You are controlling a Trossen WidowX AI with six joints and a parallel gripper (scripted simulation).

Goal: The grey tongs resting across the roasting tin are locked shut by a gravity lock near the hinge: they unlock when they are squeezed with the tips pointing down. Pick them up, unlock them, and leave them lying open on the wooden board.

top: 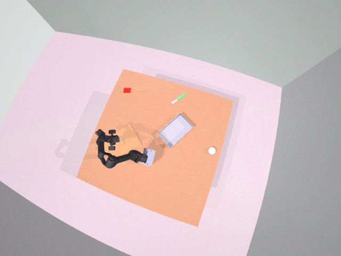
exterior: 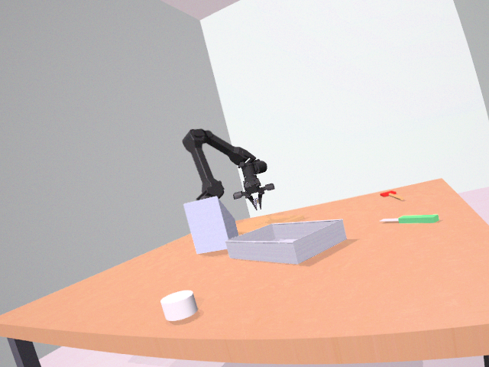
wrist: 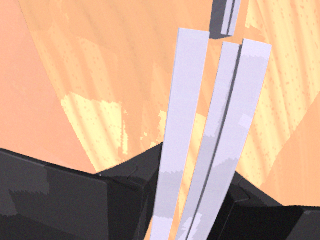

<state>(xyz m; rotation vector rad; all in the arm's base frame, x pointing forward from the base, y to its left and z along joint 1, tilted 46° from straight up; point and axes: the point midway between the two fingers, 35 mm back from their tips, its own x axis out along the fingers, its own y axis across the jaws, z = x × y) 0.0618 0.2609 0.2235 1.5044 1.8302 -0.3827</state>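
My gripper tip is 60 mm above the wooden board and 20 mm to the left of it. The rest, counted from my gripper tip: white cylinder 910 mm to the right, 180 mm ahead, 50 mm below; grey roasting tin 520 mm to the right, 270 mm ahead, 40 mm below.
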